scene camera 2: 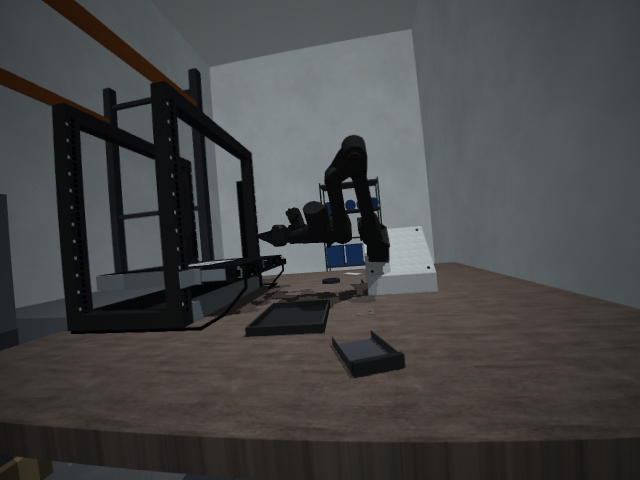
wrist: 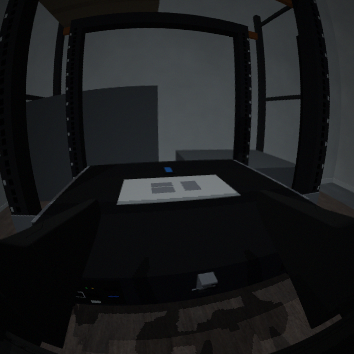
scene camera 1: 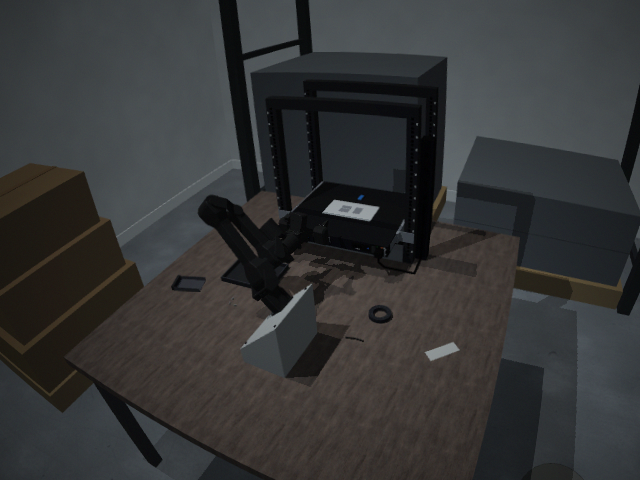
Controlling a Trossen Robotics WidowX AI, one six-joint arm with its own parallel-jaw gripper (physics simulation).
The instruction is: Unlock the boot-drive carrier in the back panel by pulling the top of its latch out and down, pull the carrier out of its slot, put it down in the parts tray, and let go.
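Where they show: gripper, fingertip midpoint: (scene camera 2: 264,235) (wrist: 179,203) (scene camera 1: 316,218); arm's base, link origin: (scene camera 2: 378,254) (scene camera 1: 282,306).
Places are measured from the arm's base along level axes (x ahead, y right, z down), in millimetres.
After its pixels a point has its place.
The black server chassis (scene camera 1: 395,206) {y 64, x 682, z -17 mm} (wrist: 175,230) {y -91, x 438, z -17 mm} sits in the rack frame. Its back panel (wrist: 160,290) {y -109, x 371, z 5 mm} shows at a steep angle in the wrist view. A light grey tab (wrist: 206,281) {y -70, x 365, z -12 mm}, which looks like the carrier's latch, stands out low on that panel, right of centre. The carrier's outline is too dark to make out. My gripper (scene camera 1: 321,232) (scene camera 2: 261,236) {y -94, x 352, z -93 mm} (wrist: 179,203) {y -94, x 352, z -93 mm} is open and empty, pointing at the rack from slightly above the chassis top. A finger stands on each side of the tab in the wrist view, apart from it. The parts tray (scene camera 2: 286,329) {y -394, x 180, z 108 mm} lies left of the rack front, partly behind my arm.
The rack frame's posts (scene camera 1: 413,196) {y 197, x 521, z -166 mm} (scene camera 2: 166,206) {y -355, x 477, z -175 mm} flank the chassis. A black cable (scene camera 1: 398,269) {y 176, x 459, z 111 mm} hangs at its right. A small open-ended dark tray (scene camera 1: 190,283) {y -482, x 32, z 117 mm} (scene camera 2: 367,351) {y -469, x 18, z 117 mm} lies beyond the parts tray. A white sloped block (scene camera 1: 297,335) {y 88, x -58, z 28 mm} (scene camera 2: 403,284) {y -57, x -66, z 91 mm}, a black ring (scene camera 1: 380,307) {y 209, x 236, z 106 mm} and a white card (scene camera 1: 442,351) {y 459, x 150, z 118 mm} are on the table.
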